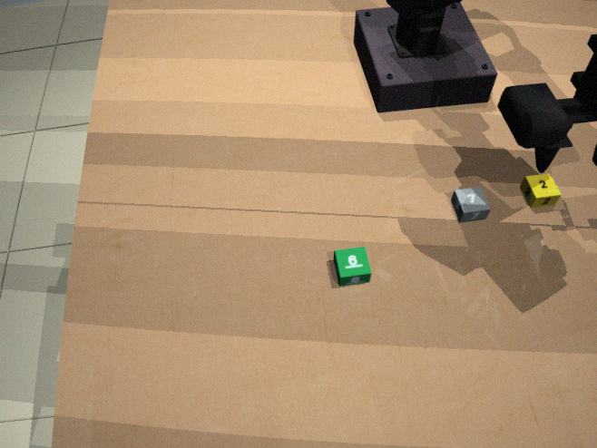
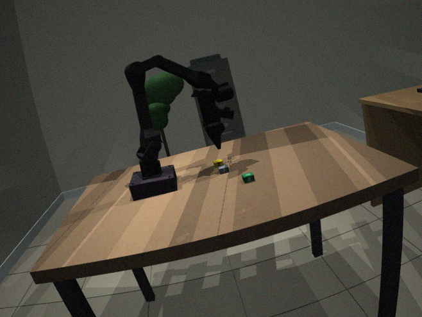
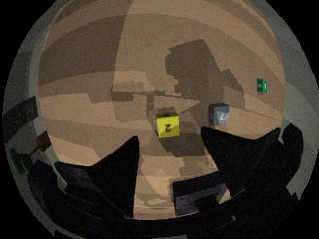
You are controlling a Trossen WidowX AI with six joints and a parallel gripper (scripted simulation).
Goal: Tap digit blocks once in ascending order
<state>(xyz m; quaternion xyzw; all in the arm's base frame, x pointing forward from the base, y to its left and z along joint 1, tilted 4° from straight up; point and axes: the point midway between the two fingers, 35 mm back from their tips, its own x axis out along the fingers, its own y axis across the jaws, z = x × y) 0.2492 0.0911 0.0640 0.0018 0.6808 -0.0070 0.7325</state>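
Now: gripper tip 6 cm above the yellow block and 1 cm past it. From my gripper tip the other things lie so: grey block 9 cm to the right, 6 cm below, 1 cm behind; green block 24 cm to the right, 6 cm below, 5 cm ahead.
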